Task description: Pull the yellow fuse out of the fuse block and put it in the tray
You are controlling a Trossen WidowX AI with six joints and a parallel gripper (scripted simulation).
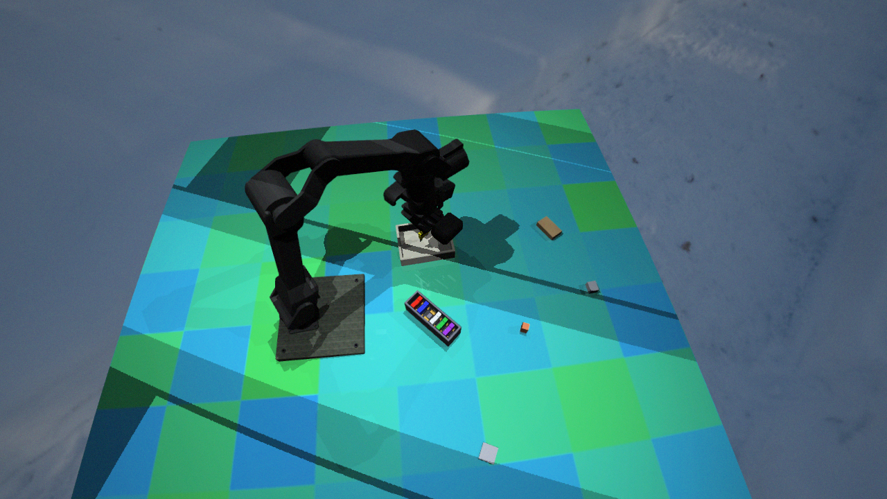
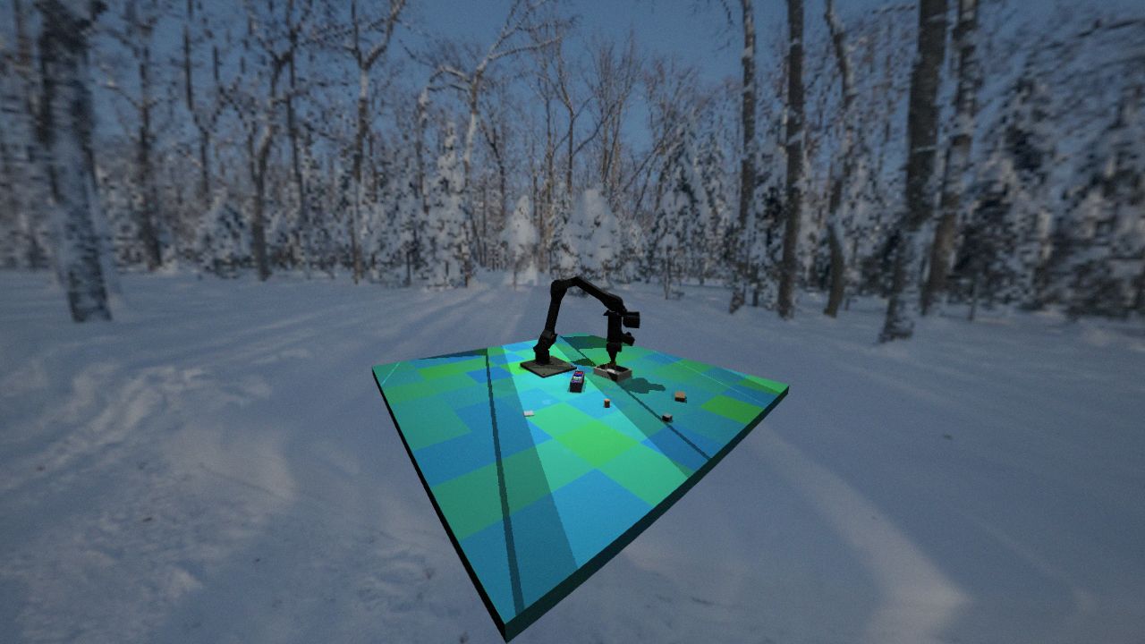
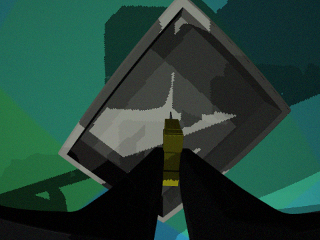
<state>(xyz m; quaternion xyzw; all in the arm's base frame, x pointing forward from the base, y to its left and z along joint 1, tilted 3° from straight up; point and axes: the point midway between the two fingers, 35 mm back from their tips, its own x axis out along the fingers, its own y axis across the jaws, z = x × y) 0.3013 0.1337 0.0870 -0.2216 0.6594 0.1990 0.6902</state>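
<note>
My gripper tip is now 1 cm above the yellow fuse. Also, from my gripper tip: tray 5 cm below; brown block 32 cm ahead, 5 cm below, 3 cm to the right; orange cube 27 cm to the right, 16 cm ahead, 5 cm below.
</note>
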